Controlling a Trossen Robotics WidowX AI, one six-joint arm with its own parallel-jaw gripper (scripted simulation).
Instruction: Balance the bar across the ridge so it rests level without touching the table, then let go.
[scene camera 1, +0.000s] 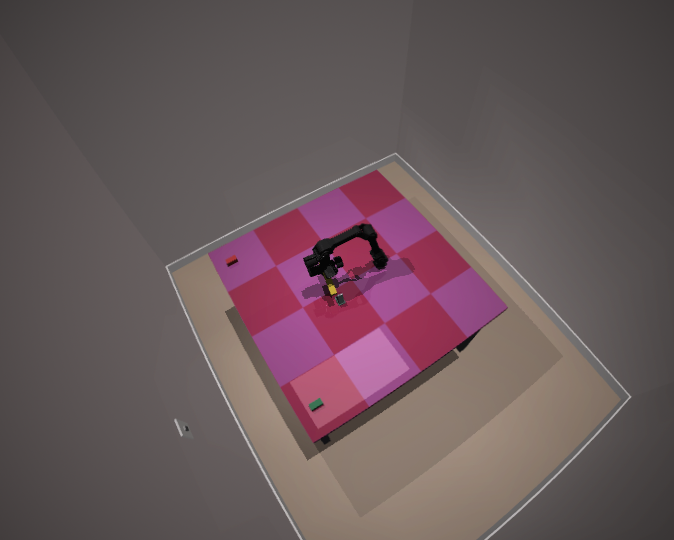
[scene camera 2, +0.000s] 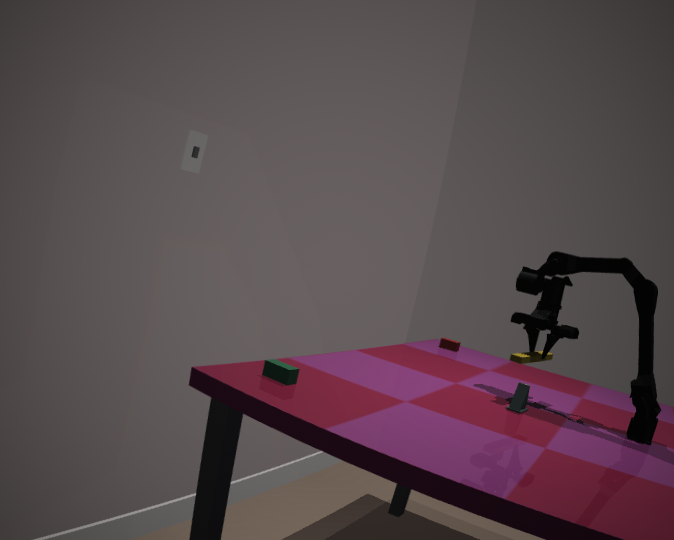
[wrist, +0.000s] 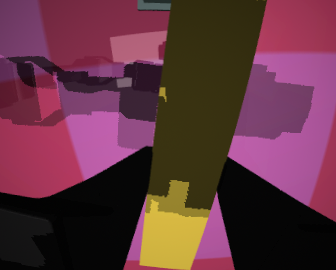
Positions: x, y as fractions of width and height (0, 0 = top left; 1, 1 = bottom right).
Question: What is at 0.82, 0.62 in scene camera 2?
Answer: My gripper.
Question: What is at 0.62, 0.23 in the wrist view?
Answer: A yellow bar.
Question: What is my gripper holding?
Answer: A yellow bar.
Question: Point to my gripper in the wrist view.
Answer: At 0.55, 0.59
